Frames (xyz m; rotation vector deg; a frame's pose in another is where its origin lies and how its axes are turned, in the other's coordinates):
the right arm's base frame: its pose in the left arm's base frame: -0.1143 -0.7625 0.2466 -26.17 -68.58 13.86
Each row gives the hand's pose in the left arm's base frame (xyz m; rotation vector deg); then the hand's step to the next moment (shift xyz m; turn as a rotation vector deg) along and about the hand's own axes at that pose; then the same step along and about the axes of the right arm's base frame.
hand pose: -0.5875 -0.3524 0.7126 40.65 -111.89 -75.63
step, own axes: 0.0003 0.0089 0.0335 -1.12 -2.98 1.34
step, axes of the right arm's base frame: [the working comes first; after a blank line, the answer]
step, axes of the left arm's base frame: -0.0267 0.0221 -0.0005 -0.12 0.59 -3.40

-0.0007 0.0182 0.0295 -2.65 2.09 -0.74
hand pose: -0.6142 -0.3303 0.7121 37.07 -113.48 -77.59
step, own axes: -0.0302 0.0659 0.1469 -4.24 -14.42 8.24
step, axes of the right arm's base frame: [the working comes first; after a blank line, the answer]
step, axes of the left arm's base frame: -0.0912 0.1351 0.0166 -2.70 3.10 -16.64

0.0378 0.1065 0.1186 -13.61 10.29 -1.64
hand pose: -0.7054 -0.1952 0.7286 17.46 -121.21 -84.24
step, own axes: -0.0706 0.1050 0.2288 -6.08 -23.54 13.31
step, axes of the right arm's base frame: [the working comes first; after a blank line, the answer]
step, axes of the left arm's base frame: -0.0545 0.2552 0.0160 -5.02 4.54 -26.88

0.1002 0.2151 0.1098 -22.40 16.18 -2.12
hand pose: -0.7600 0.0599 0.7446 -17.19 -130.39 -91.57
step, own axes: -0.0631 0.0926 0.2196 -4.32 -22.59 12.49
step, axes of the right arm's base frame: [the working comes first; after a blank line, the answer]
step, axes of the left arm's base frame: 0.0573 0.2395 -0.0121 -6.16 4.06 -25.11

0.1097 0.2207 -0.0061 -21.53 14.87 -0.65
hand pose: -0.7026 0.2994 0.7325 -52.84 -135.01 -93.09
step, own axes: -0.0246 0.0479 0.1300 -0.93 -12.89 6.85
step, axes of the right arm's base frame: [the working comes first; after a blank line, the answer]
step, axes of the left arm's base frame: 0.0754 0.1160 -0.0256 -4.81 2.69 -13.55

0.0535 0.1188 -0.0531 -11.93 8.38 1.15
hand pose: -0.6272 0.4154 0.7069 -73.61 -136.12 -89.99
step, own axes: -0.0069 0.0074 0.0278 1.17 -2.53 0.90
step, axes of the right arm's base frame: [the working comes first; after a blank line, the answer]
step, axes of the left arm's base frame: 0.0204 0.0184 -0.0111 -2.02 1.02 -1.86

0.0056 0.0225 -0.0183 -1.85 1.65 1.56
